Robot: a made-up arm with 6 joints.
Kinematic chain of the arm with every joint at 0, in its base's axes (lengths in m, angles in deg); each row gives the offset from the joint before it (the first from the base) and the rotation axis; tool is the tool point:
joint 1: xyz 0 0 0.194 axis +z
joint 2: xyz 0 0.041 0 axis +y
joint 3: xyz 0 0 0.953 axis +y
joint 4: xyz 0 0 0.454 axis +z
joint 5: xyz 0 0 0 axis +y
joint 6: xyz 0 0 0.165 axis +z
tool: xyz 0 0 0
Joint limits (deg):
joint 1: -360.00..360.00
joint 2: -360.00..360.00
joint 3: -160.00..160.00
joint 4: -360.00..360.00
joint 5: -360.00..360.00
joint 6: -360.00..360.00
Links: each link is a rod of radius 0.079 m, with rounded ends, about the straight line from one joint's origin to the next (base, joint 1, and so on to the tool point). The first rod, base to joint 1, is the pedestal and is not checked.
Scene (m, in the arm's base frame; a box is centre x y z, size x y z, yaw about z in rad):
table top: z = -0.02
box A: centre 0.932 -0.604 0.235 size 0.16 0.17 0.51 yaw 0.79
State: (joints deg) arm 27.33 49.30 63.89 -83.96 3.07 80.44
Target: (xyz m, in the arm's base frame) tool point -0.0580 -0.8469 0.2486
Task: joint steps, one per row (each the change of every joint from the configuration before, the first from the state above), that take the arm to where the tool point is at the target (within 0.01 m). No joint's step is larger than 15 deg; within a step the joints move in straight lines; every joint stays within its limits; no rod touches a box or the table.
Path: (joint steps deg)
1: -12.04 -2.86 2.73 0.43 2.40 0.00
2: -12.04 -2.86 2.74 0.43 2.40 0.00
3: -12.04 -2.87 2.73 0.44 2.41 0.00
4: -12.04 -2.86 2.73 0.43 2.40 0.00
5: -12.04 -2.86 2.73 0.43 2.40 0.00
6: -14.72 3.22 9.92 0.60 2.91 0.00
7: -14.72 3.22 9.92 0.60 2.92 0.00
8: -14.73 3.22 9.91 0.61 2.91 0.00
9: -14.72 3.22 9.92 0.60 2.91 0.00

